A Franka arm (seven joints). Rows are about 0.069 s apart.
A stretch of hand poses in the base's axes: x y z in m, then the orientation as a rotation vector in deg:
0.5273 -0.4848 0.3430 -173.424 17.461 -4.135
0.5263 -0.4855 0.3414 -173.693 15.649 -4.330
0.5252 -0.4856 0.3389 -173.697 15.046 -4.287
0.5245 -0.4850 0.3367 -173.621 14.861 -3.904
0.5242 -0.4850 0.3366 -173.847 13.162 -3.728
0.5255 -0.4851 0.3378 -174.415 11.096 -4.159
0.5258 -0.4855 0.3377 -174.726 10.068 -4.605
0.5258 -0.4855 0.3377 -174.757 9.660 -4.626
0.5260 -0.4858 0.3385 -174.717 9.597 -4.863
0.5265 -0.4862 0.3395 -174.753 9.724 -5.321
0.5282 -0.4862 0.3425 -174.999 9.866 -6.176
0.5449 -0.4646 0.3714 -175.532 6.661 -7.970
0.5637 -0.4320 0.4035 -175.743 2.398 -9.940
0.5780 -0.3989 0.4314 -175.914 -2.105 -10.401
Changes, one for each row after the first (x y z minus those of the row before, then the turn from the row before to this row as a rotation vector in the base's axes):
-0.0010 -0.0007 -0.0016 -0.146 -0.172 1.190
-0.0011 -0.0001 -0.0025 0.041 0.005 0.396
-0.0007 0.0006 -0.0022 0.118 0.235 0.131
-0.0003 0.0000 -0.0001 -0.104 0.070 1.126
0.0013 -0.0001 0.0012 -0.486 -0.308 1.352
0.0003 -0.0004 -0.0001 -0.295 -0.300 0.664
0.0000 0.0000 0.0000 -0.017 -0.024 0.266
0.0002 -0.0003 0.0008 0.027 -0.159 0.034
0.0005 -0.0004 0.0010 -0.070 -0.291 -0.096
0.0017 0.0000 0.0030 -0.308 -0.533 -0.116
0.0167 0.0216 0.0289 -0.594 -1.212 2.038
0.0188 0.0326 0.0321 -0.375 -1.366 2.717
0.0143 0.0331 0.0279 -0.362 -0.391 2.900

